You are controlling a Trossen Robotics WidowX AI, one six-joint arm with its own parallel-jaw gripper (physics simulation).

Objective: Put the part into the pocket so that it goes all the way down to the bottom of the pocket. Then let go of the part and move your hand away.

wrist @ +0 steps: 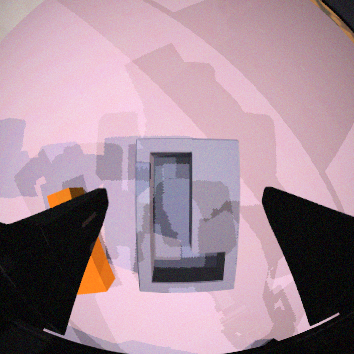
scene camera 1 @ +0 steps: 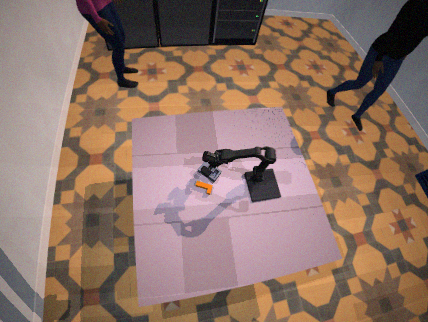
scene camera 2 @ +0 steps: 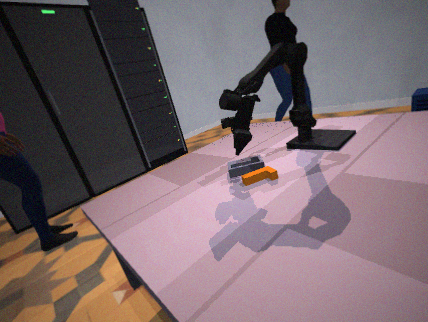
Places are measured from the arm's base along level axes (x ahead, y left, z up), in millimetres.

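Pixels of known places: gripper, fingertip midpoint: [wrist: 186, 195] [scene camera 1: 207, 165] [scene camera 2: 235, 151]; arm's base, link origin: [scene camera 1: 256, 178] [scene camera 2: 305, 138].
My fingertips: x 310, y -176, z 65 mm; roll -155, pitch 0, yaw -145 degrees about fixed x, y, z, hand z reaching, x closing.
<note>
For each thing: its middle in the pictures, then the offset to it from my fingertips. Level surfaces: height alone.
- orange L-shaped part, body centre: [wrist: 69, 243] [scene camera 2: 259, 177] [scene camera 1: 203, 187] 64 mm ahead, 117 mm left, 74 mm down
- grey block, body centre: [wrist: 187, 217] [scene camera 2: 245, 165] [scene camera 1: 209, 171] 19 mm back, 17 mm left, 71 mm down
- pink table, surface height: 89 mm down
The orange L-shaped part [scene camera 1: 204, 187] [scene camera 2: 257, 176] [wrist: 101, 275] lies on the table beside the pocket block, apart from it. In the wrist view it is at the left, with its middle hidden behind the left finger. The grey block [scene camera 1: 216, 174] [scene camera 2: 240, 171] [wrist: 215, 160] has an L-shaped pocket, which is empty. In the wrist view its long slot runs up and down, with the short leg pointing right at the bottom. My gripper [scene camera 1: 211, 165] [scene camera 2: 239, 151] [wrist: 186, 195] is open and empty above the block, its fingers to either side of it in the wrist view.
The arm's black base plate [scene camera 1: 263, 192] [scene camera 2: 325, 140] stands on the pink table [scene camera 1: 165, 270] [scene camera 2: 200, 280]. Dark cabinets [scene camera 1: 185, 22] [scene camera 2: 50, 100] stand beyond the table. Two people stand on the floor around it. Arm shadows fall across the tabletop.
</note>
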